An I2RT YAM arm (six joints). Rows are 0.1 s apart.
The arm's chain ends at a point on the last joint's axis. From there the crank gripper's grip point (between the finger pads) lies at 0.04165 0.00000 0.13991 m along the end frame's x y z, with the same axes.
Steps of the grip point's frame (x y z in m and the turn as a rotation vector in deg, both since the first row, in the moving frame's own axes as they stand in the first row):
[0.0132 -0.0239 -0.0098 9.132 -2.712 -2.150]
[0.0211 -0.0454 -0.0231 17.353 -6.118 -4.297]
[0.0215 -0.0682 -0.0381 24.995 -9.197 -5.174]
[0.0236 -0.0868 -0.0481 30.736 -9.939 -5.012]
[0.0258 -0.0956 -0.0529 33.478 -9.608 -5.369]
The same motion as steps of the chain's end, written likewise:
[0.0203 -0.0001 -0.0097 9.132 -2.712 -2.150]
[0.0377 -0.0006 -0.0198 17.353 -6.118 -4.297]
[0.0465 -0.0054 -0.0289 24.995 -9.197 -5.174]
[0.0505 -0.0115 -0.0323 30.736 -9.939 -5.012]
[0.0523 -0.0143 -0.0333 33.478 -9.608 -5.369]

